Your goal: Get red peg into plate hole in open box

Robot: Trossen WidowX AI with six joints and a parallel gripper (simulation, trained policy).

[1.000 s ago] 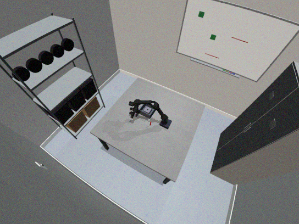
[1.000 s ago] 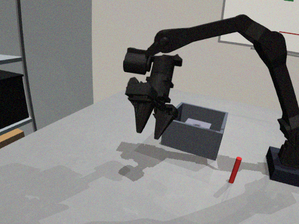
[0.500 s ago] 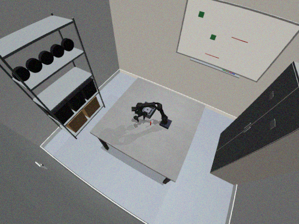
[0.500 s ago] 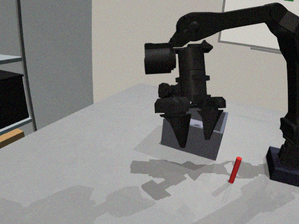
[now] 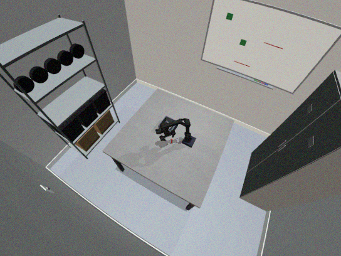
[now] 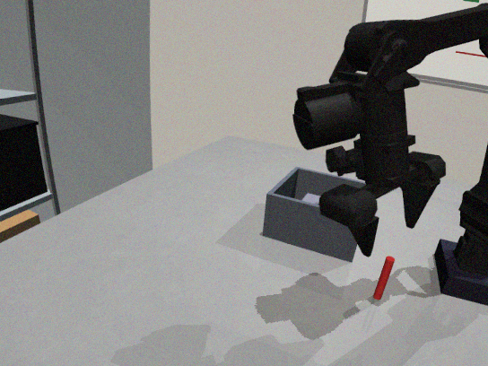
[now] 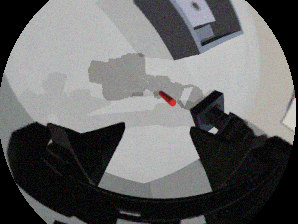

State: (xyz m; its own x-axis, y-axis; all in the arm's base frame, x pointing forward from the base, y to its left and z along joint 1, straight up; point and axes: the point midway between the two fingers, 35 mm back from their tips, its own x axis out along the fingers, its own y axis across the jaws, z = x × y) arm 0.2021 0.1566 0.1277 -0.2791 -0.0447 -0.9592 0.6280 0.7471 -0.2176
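Now: the red peg 90 mm below my gripper tip, 40 mm to the right of it and 20 mm behind it. Round my gripper tip: pale plate 230 mm to the right, 120 mm ahead, 90 mm below; grey box 230 mm to the right, 120 mm ahead, 110 mm below.
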